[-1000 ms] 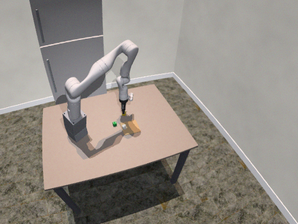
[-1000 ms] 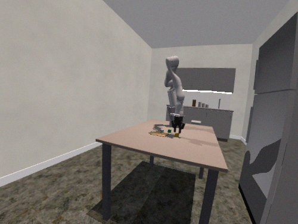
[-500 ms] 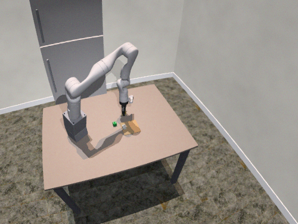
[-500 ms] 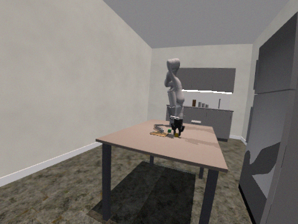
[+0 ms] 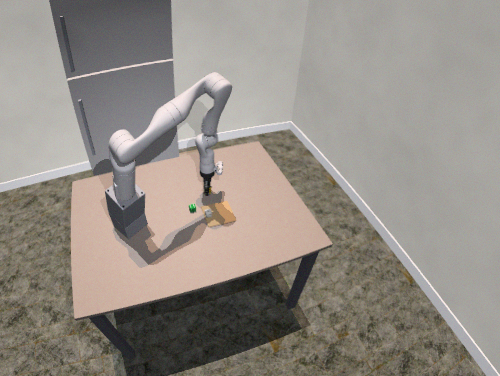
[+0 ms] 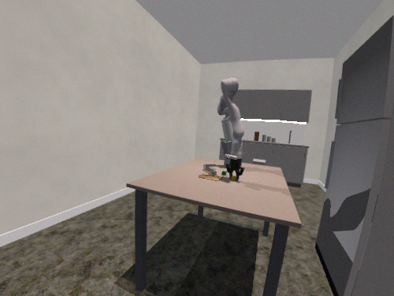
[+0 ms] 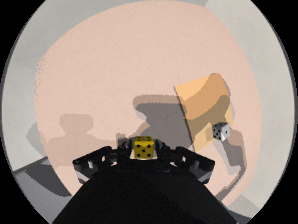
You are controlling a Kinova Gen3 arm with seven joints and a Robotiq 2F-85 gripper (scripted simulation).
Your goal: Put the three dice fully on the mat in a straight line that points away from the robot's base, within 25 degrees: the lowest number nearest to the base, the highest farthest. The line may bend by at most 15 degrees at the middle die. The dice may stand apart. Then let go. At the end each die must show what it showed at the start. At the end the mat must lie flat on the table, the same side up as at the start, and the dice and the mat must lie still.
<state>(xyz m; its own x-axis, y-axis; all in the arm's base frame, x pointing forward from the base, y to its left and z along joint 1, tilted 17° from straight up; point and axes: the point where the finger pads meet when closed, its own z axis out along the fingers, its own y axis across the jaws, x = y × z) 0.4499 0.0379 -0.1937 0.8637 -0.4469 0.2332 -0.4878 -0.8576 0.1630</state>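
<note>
Right now my hand is right at the yellow die. The rest, counted from my hand: mat 20 mm behind, 160 mm to the right, 20 mm below; white die 60 mm behind, 150 mm to the right; green die 120 mm behind, 80 mm to the right.
</note>
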